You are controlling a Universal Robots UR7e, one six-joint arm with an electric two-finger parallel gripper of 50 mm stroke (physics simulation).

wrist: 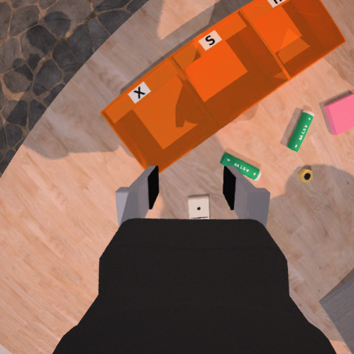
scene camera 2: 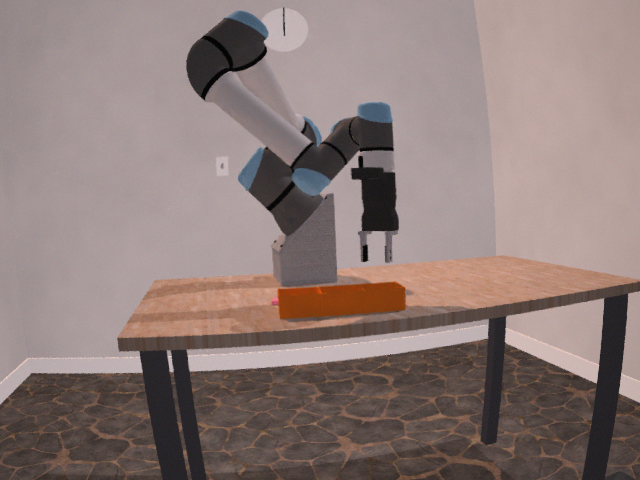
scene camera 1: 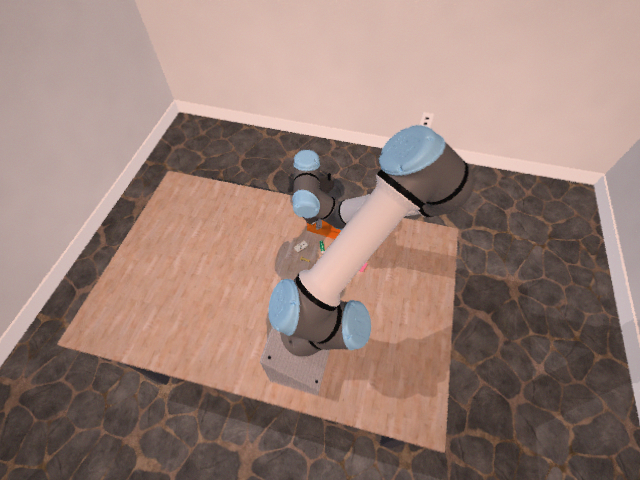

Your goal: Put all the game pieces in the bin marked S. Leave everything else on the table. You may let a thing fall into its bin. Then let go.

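Seen in the pictures: gripper, between the fingertips: (scene camera 2: 376,261) (scene camera 1: 314,222); arm's base, origin of its link: (scene camera 2: 304,216).
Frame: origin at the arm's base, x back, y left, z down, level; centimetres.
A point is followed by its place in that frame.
A white domino (scene camera 1: 300,246) {z 17.3, x -37.0, y 8.4 cm} (wrist: 199,206) lies flat on the table, near the orange three-part bin. Its lower part is hidden behind the gripper body in the wrist view. The bin marked S (wrist: 216,75) is the middle compartment, between X and another compartment whose label is cut off; no piece shows in its visible part. My gripper (scene camera 2: 376,253) {z 9.1, x -43.2, y 3.9 cm} (wrist: 190,179) is open and empty, pointing down above the table. In the wrist view the domino shows between and just below the fingertips.
Two green batteries (wrist: 241,166) (wrist: 301,131), a brass nut (wrist: 306,174) and a pink block (scene camera 1: 363,267) {z 17.1, x -32.0, y -16.2 cm} (scene camera 2: 275,301) {z 17.2, x -34.2, y -16.6 cm} (wrist: 341,114) lie near the orange bin unit (scene camera 1: 324,230) {z 14.3, x -43.9, y 0.3 cm} (scene camera 2: 341,302) {z 15.5, x -51.0, y -6.9 cm}. A brass screw (scene camera 1: 305,259) {z 17.2, x -31.7, y 5.4 cm} lies beside the domino. The grey robot base (scene camera 1: 294,364) {z 1.0, x 9.8, y 0.0 cm} stands on the table.
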